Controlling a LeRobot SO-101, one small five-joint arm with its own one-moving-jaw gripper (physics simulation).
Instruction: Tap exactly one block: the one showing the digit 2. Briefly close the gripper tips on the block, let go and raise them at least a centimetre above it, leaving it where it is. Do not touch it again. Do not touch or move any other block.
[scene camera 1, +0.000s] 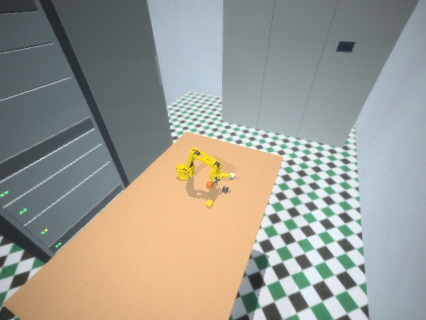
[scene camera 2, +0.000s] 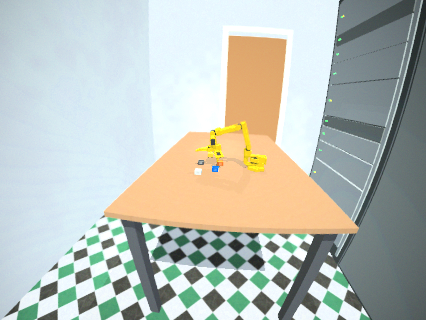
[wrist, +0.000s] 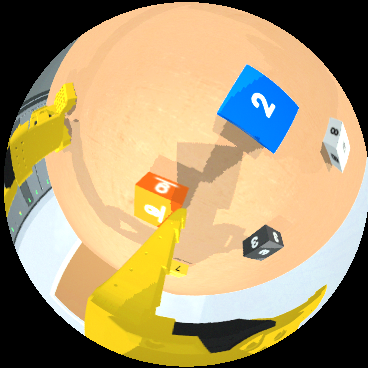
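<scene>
The blue block (scene camera 2: 215, 169) (wrist: 260, 110) shows a white 2 on its top and sits on the table. In scene camera 1 it is almost wholly hidden by the arm. My gripper (scene camera 1: 223, 179) (scene camera 2: 208, 154) is wide open and empty, above the table among the blocks. In the wrist view the notched fixed jaw (wrist: 147, 265) has its tip below and left of the blue block, with table showing between them. That tip overlaps the lower right corner of an orange block (scene camera 1: 209, 185) (scene camera 2: 220, 163) (wrist: 150, 199) in the picture; whether they touch I cannot tell.
A white block (scene camera 1: 232, 176) (scene camera 2: 198, 171) (wrist: 334, 142) with an 8 sits right of the blue block in the wrist view. A dark block (scene camera 1: 225, 189) (scene camera 2: 200, 162) (wrist: 263, 243) shows a 3. A yellow block (scene camera 1: 209, 203) (wrist: 178, 269) shows a 7, beyond the fixed jaw.
</scene>
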